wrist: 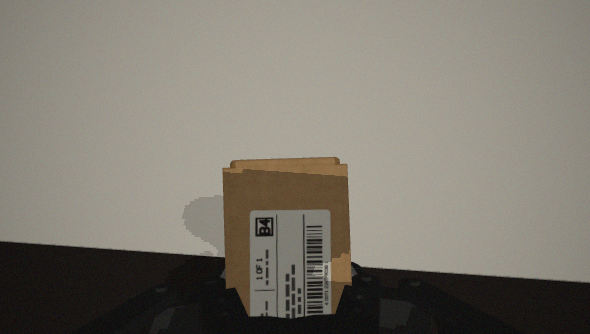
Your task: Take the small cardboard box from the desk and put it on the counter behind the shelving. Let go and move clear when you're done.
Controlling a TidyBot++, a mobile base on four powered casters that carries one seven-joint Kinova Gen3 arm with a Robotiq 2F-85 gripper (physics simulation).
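Places are measured from the arm's base along level axes (x ahead, y left, z up), in metres.
Pixels of known places: gripper, fingertip midpoint: (288,271).
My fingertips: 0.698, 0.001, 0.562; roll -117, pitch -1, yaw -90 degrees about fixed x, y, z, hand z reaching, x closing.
Note:
Behind a point stands the place of what it marks, as x, y, z.
The small cardboard box (286,192) {0.672, 0.004, 0.631} is at the lower middle of the wrist view, with a white label showing "B4", "1 OF 1" and a barcode facing the camera. My gripper (288,271) {0.698, 0.001, 0.562} is shut on the box, with a dark finger at each side of its lower part. The box's lower end is hidden by the gripper. The shelving does not show in the view. A dark surface (45,285) {0.731, 0.180, 0.513} crosses the bottom of the view behind the gripper; I cannot tell for sure whether it is the counter.
A plain pale wall (300,75) {0.769, -0.005, 0.663} fills the view above and behind the box. A grey shadow falls on it just left of the box. The dark surface meets the wall along an edge that slopes slightly down to the right.

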